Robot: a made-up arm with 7 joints. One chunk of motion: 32 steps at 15 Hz.
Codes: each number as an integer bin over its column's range. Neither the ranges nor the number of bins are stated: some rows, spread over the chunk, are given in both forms.
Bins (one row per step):
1: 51 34 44 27 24 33 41
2: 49 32 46 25 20 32 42
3: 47 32 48 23 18 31 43
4: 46 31 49 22 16 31 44
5: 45 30 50 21 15 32 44
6: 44 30 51 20 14 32 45
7: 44 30 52 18 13 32 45
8: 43 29 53 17 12 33 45
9: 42 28 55 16 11 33 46
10: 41 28 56 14 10 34 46
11: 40 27 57 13 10 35 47
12: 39 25 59 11 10 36 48
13: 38 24 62 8 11 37 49
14: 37 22 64 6 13 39 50
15: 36 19 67 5 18 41 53
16: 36 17 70 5 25 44 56
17: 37 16 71 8 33 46 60
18: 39 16 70 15 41 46 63
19: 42 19 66 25 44 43 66
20: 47 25 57 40 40 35 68
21: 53 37 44 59 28 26 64
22: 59 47 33 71 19 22 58
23: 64 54 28 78 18 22 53
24: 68 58 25 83 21 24 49
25: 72 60 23 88 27 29 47
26: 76 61 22 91 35 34 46
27: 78 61 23 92 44 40 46
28: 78 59 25 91 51 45 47
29: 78 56 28 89 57 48 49
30: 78 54 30 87 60 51 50
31: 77 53 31 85 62 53 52
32: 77 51 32 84 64 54 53
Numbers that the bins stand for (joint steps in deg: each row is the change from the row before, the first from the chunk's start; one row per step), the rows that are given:
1: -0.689 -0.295 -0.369 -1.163 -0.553 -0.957 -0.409
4: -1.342 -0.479 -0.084 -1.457 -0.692 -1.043 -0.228
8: -1.734 -0.602 0.145 -1.751 -0.762 -0.957 -0.167
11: -2.126 -0.725 0.373 -1.986 -0.796 -0.870 -0.046
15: -2.648 -1.215 0.944 -2.456 -0.657 -0.612 0.317
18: -2.256 -1.399 1.115 -1.868 -0.258 -0.396 0.922
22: 0.356 0.502 -0.997 1.424 -0.640 -1.431 0.619
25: 2.054 1.299 -1.567 2.423 -0.501 -1.129 -0.046
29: 2.837 1.054 -1.282 2.482 0.020 -0.310 0.075
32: 2.707 0.747 -1.054 2.188 0.142 -0.051 0.317
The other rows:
2: -0.950 -0.418 -0.255 -1.280 -0.623 -1.000 -0.349
3: -1.212 -0.418 -0.141 -1.398 -0.657 -1.043 -0.288
5: -1.473 -0.541 -0.026 -1.515 -0.709 -1.000 -0.228
6: -1.603 -0.541 0.031 -1.574 -0.727 -1.000 -0.167
7: -1.603 -0.541 0.088 -1.692 -0.744 -1.000 -0.167
9: -1.865 -0.663 0.259 -1.809 -0.779 -0.957 -0.107
10: -1.995 -0.663 0.316 -1.927 -0.796 -0.914 -0.107
12: -2.256 -0.847 0.487 -2.103 -0.796 -0.827 0.014
13: -2.387 -0.908 0.658 -2.280 -0.779 -0.784 0.075
14: -2.518 -1.031 0.773 -2.397 -0.744 -0.698 0.135
16: -2.648 -1.338 1.115 -2.456 -0.536 -0.482 0.498
17: -2.518 -1.399 1.172 -2.280 -0.397 -0.396 0.740
19: -1.865 -1.215 0.887 -1.280 -0.206 -0.525 1.103
20: -1.212 -0.847 0.373 -0.398 -0.275 -0.870 1.224
21: -0.428 -0.111 -0.369 0.718 -0.484 -1.259 0.982
23: 1.009 0.931 -1.282 1.835 -0.657 -1.431 0.317
24: 1.531 1.176 -1.453 2.129 -0.605 -1.345 0.075
26: 2.576 1.360 -1.624 2.600 -0.362 -0.914 -0.107
27: 2.837 1.360 -1.567 2.658 -0.206 -0.655 -0.107
28: 2.837 1.237 -1.453 2.600 -0.084 -0.439 -0.046
30: 2.837 0.931 -1.168 2.365 0.072 -0.180 0.135
31: 2.707 0.870 -1.111 2.247 0.107 -0.094 0.256

